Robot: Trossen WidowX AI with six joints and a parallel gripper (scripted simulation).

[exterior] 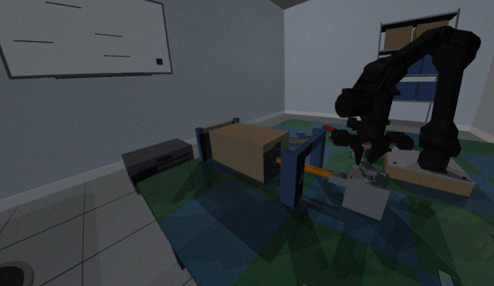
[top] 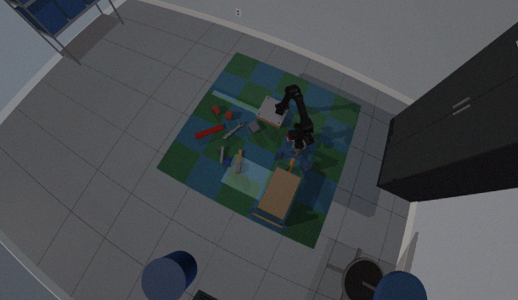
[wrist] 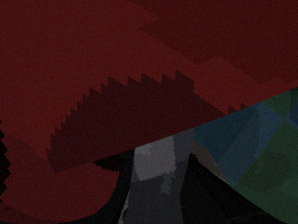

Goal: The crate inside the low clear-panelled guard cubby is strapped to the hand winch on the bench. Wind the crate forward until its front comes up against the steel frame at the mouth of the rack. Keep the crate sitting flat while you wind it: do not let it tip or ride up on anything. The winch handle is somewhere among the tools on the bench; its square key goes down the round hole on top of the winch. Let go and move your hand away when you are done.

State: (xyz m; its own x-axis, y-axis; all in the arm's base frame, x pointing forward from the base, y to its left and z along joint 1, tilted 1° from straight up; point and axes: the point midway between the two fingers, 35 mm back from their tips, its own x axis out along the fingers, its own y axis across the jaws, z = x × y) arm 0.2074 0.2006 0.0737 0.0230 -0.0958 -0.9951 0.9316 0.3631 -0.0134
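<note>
Now: gripper tip 1 cm short of the grey crank arm, 1 cm to the left of it and 2 cm below it. Also, from my gripper tip: red knob (2 cm ahead, 5 cm to the right, 5 cm above); then blue steel frame (14 cm ahead, 4 cm to the left, 1 cm above); then grey winch (3 cm behind, 4 cm to the left, 6 cm below).
</note>
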